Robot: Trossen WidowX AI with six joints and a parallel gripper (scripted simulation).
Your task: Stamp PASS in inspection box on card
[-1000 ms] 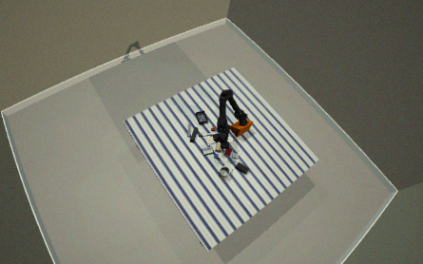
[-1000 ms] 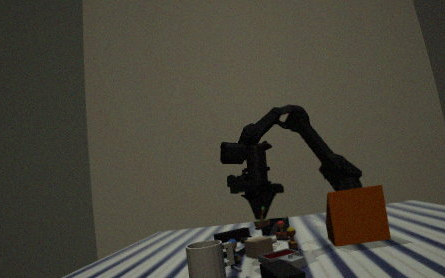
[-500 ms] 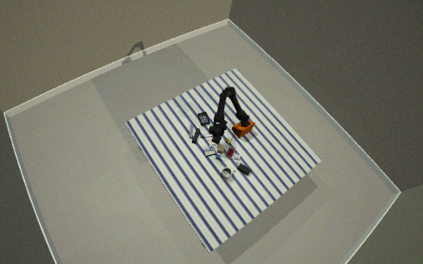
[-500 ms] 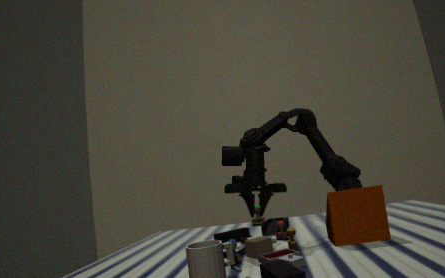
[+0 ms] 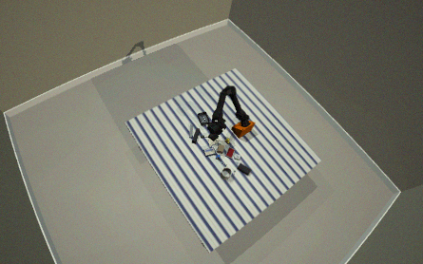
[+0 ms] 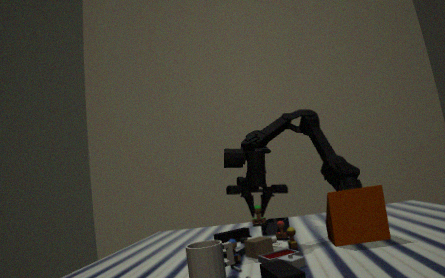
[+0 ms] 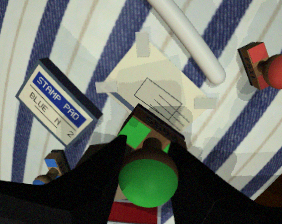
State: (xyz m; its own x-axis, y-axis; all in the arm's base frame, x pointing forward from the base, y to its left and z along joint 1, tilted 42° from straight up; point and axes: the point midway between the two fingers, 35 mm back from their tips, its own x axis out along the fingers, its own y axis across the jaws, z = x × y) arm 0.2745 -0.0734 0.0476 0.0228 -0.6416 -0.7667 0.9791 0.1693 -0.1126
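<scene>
Now: the white card 10 cm below my gripper tip. Round my gripper tip: tan block: 9 cm to the left, 7 cm below, 1 cm ahead; red-knobbed stamp: 8 cm behind, 7 cm to the right, 7 cm below; stamp with green knob: 1 cm below.
</scene>
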